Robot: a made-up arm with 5 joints. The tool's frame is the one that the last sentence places.
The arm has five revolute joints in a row. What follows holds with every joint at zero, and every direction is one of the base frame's.
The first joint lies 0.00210 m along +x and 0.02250 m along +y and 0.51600 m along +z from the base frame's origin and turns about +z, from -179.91 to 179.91 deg.
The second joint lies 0.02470 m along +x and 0.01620 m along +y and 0.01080 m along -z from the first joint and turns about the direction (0, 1, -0.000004), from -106.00 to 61.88 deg.
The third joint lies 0.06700 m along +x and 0.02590 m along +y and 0.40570 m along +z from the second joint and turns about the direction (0, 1, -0.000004), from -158.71 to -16.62 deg.
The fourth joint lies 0.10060 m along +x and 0.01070 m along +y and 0.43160 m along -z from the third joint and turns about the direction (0, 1, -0.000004), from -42.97 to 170.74 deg.
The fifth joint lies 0.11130 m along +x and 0.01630 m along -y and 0.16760 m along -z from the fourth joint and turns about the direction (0, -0.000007, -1), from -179.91 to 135.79 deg.
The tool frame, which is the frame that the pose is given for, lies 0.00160 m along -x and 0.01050 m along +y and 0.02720 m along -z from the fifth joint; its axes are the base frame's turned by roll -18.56, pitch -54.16 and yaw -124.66 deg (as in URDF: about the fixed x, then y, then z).
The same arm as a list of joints. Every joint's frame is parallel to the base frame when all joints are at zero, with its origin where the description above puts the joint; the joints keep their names.
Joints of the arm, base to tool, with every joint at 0 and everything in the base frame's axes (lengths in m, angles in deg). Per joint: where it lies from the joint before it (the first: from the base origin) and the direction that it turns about. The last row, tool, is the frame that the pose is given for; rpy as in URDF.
joint 1: axis +z xyz 0.0021 0.0225 0.516
joint 2: axis +y xyz 0.0247 0.0162 -0.0108
joint 3: axis +y xyz 0.067 0.0259 0.4057
joint 4: axis +y xyz 0.1006 0.0107 -0.4316
joint 5: axis -z xyz 0.1113 -0.0163 -0.1676
tool: xyz -0.0016 0.0105 -0.0272 rpy -18.56 -54.16 -124.66
Joint limits (deg, base to tool): -179.91..179.91 -106..61.88 -158.71..-16.62 -42.97..170.74 -179.91..135.79

